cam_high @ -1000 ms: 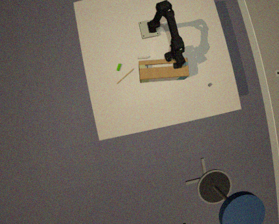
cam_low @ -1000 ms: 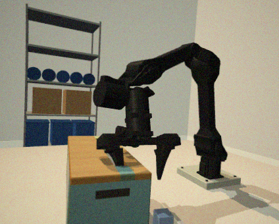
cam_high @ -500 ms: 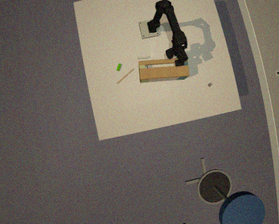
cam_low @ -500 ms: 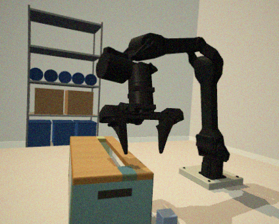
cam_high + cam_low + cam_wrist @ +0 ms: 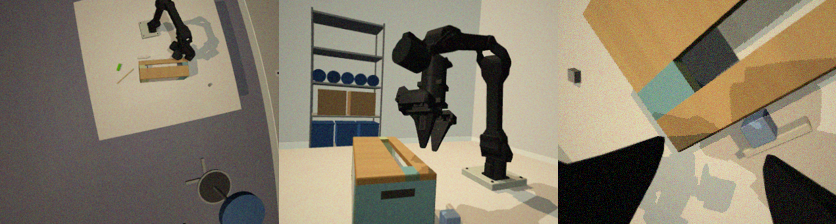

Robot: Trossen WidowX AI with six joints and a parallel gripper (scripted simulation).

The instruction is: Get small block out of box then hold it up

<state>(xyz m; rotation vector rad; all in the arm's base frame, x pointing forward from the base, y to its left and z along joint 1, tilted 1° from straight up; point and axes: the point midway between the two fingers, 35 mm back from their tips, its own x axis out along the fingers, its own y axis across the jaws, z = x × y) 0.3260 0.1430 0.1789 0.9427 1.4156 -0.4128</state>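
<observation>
The bluish block is 40 mm behind my gripper tip, 20 mm to the left of it and 140 mm below it. The rest, counted from my gripper tip: thin wooden stick 30 mm ahead, 460 mm to the right, 160 mm below; then box 20 mm ahead, 140 mm to the right, 100 mm below; then small grey object 230 mm ahead, 250 mm to the left, 150 mm below.
</observation>
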